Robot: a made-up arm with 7 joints.
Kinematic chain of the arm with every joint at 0, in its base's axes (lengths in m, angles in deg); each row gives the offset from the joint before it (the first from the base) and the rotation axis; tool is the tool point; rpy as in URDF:
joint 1: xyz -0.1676 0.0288 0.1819 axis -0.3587 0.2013 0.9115
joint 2: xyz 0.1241 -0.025 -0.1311 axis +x
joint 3: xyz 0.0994 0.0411 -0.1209 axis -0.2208 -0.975 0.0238
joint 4: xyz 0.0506 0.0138 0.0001 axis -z
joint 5: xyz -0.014 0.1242 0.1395 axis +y
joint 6: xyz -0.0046 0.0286 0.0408 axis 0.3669 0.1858 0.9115
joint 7: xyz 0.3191 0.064 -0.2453 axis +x
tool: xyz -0.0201 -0.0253 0.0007 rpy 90 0 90
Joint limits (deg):
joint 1: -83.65..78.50
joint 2: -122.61..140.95
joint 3: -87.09..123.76
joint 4: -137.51..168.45
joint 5: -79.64..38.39
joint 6: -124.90..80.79
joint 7: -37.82..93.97
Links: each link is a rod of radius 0.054 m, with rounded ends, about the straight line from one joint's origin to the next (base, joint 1, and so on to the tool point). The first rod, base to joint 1, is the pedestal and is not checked.
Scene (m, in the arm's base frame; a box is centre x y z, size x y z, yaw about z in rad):
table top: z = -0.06
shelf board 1: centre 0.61 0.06 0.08 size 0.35 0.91 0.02 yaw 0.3
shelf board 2: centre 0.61 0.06 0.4 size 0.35 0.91 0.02 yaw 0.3
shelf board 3: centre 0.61 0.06 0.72 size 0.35 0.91 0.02 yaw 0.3
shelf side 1: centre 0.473 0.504 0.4 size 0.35 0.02 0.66 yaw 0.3
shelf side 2: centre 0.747 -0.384 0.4 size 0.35 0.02 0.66 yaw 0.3
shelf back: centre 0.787 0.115 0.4 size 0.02 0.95 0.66 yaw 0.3
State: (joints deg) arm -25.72 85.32 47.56 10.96 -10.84 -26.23 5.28
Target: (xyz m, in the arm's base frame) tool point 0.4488 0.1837 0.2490
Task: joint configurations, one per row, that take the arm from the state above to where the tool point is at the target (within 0.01 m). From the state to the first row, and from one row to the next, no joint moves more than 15 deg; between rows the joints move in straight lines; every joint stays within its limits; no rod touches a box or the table.
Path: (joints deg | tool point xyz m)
1: -16.45 81.80 34.47 12.44 -10.32 -13.36 6.90 | 0.3327 -0.2054 0.1849
2: -7.17 78.28 21.39 13.91 -9.79 -0.49 8.52 | 0.4307 -0.0294 0.2316
3: 2.10 74.75 8.30 15.39 -9.27 12.38 10.14 | 0.4488 0.1837 0.2490

